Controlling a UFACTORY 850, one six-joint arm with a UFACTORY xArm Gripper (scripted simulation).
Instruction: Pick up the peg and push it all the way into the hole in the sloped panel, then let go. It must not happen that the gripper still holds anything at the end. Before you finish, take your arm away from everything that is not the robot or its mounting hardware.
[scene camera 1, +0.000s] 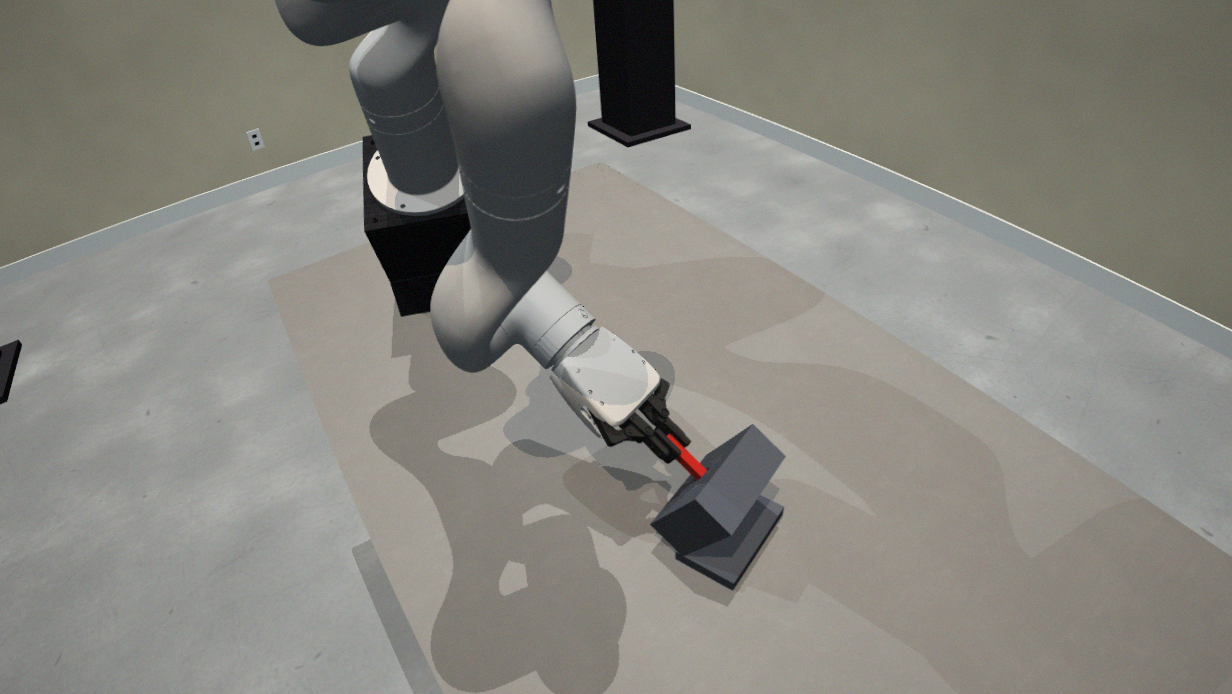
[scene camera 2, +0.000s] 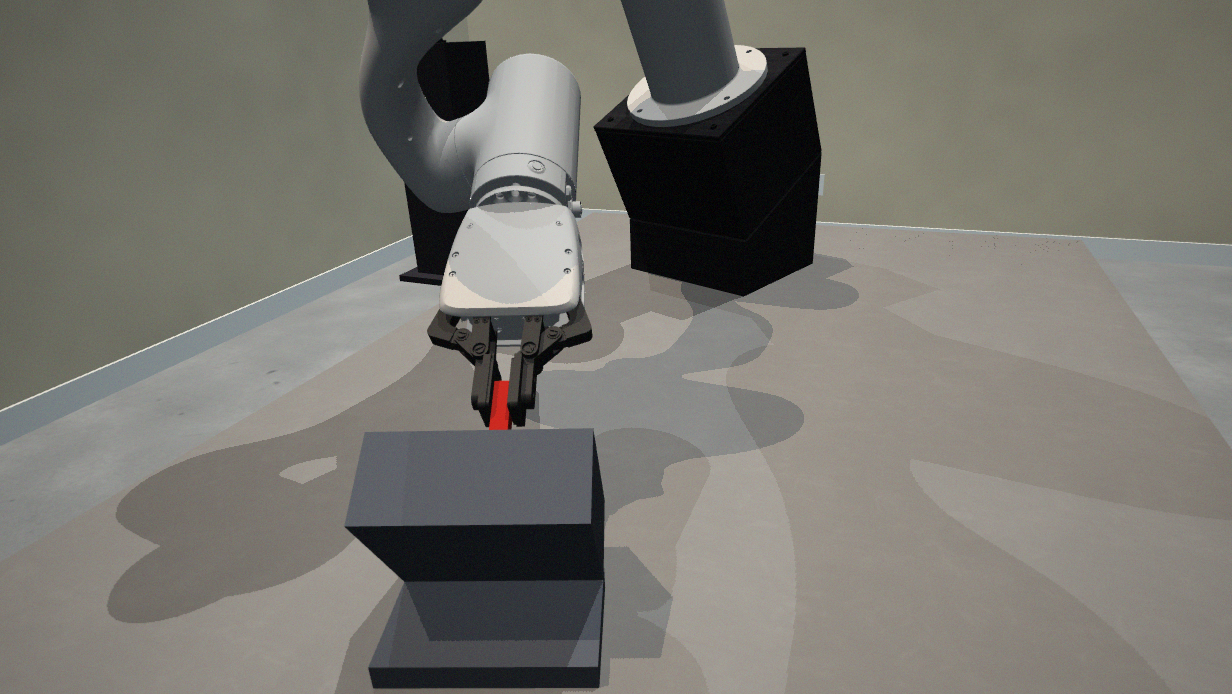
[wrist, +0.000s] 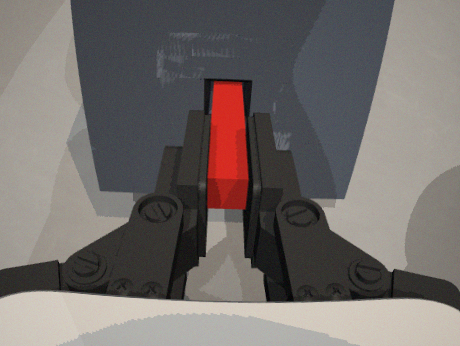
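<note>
The gripper (scene camera 2: 501, 418) (wrist: 227, 147) is visible, as is a red peg (scene camera 2: 500, 419) (wrist: 228, 178). A grey base plate (scene camera 1: 726, 561) is also present.
</note>
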